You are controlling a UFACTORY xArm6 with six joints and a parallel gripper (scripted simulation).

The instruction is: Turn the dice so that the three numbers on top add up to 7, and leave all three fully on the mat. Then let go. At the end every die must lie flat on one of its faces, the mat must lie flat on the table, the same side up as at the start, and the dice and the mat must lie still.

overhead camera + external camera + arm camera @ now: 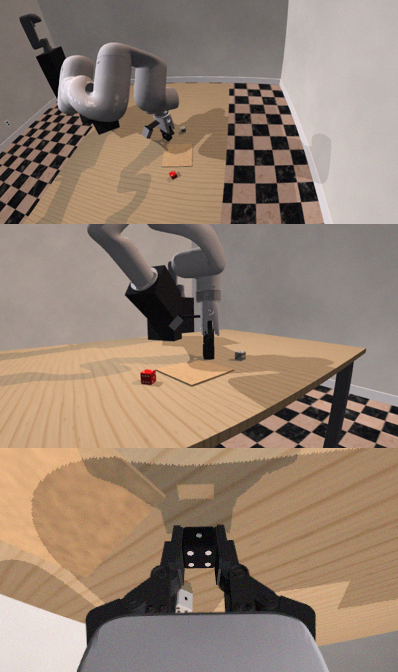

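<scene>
The black die lies 10 mm below my hand. From my hand the other things lie so: white die: 80 mm ahead, 50 mm to the left, 10 mm below; tan mat: 60 mm ahead, 110 mm to the right, 20 mm below; red die: 50 mm ahead, 240 mm to the right, 10 mm below.
</scene>
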